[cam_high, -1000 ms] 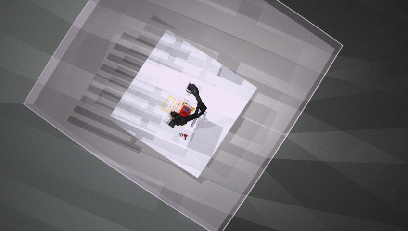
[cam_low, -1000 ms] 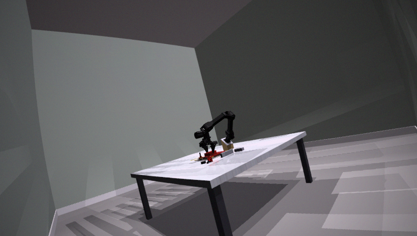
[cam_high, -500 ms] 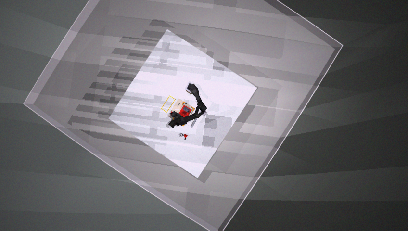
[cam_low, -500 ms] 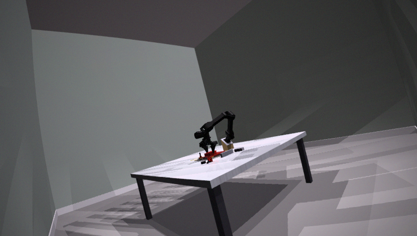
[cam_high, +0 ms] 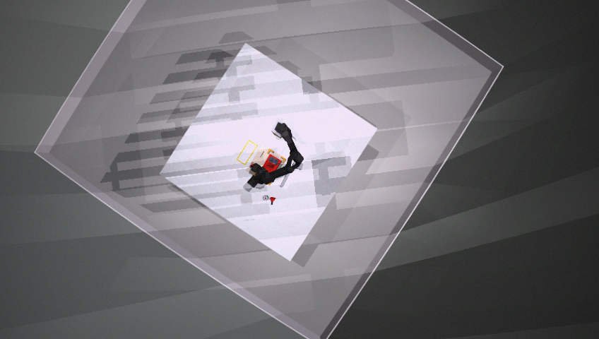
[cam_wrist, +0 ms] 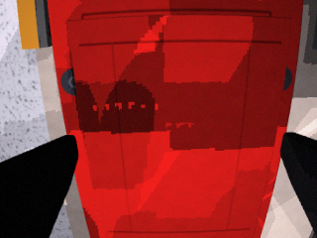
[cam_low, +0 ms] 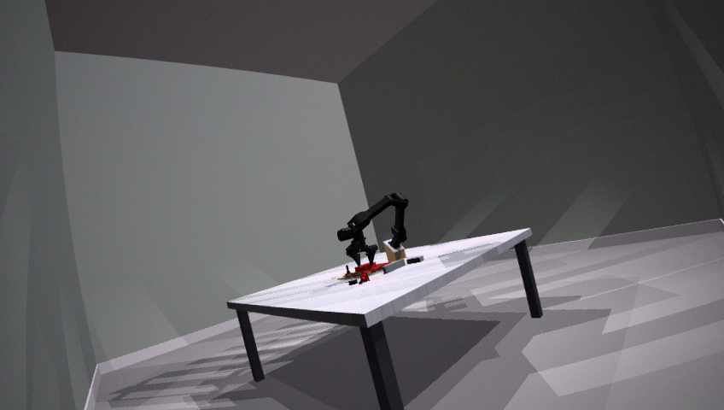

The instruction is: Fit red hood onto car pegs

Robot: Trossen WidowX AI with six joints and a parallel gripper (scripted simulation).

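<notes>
Right now my gripper tip is right at the red hood. Also, from my gripper tip: wheel 190 mm ahead, 80 mm to the left, 30 mm below; then grey bar 30 mm behind, 160 mm to the left, 20 mm below; then jig 40 mm behind, 20 mm to the right, 30 mm below.
</notes>
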